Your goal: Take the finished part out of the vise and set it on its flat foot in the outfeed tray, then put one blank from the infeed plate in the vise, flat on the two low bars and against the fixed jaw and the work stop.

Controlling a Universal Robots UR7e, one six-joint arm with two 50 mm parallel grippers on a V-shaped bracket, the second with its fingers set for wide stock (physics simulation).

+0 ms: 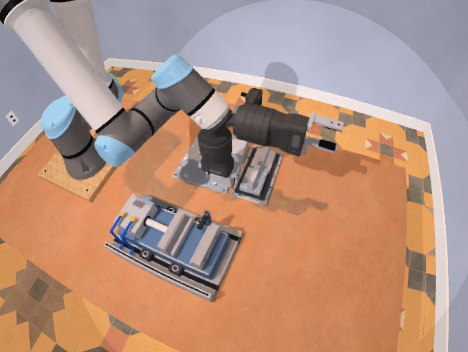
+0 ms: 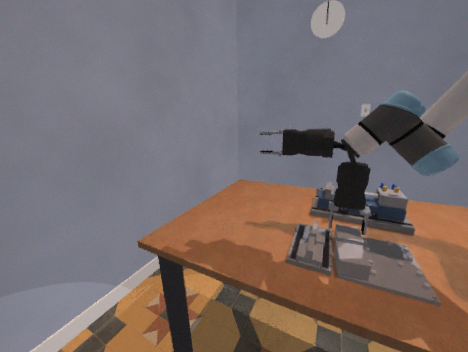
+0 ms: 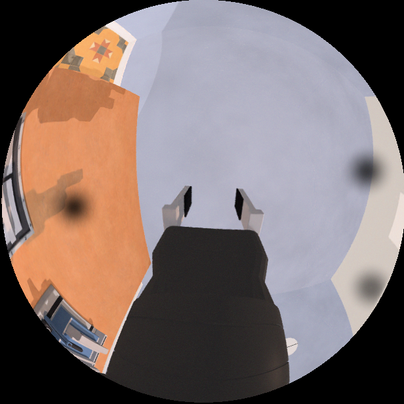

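The vise has its jaws apart. Blue bed shows between the moving jaw and the fixed jaw, and no part is visible there. Light grey parts stand in the outfeed tray; which is the finished part is unclear. Two grey blanks are on the infeed plate, a front one and a back one. My downward gripper is open, its fingers low at either side of the back blank. My sideways gripper is open and empty.
The work stop rises beside the vise jaws. Blue hoses hang at the vise's end. The arm's base stands on a wooden board. The outfeed tray lies close beside the infeed plate. The tabletop's edge runs in front of both.
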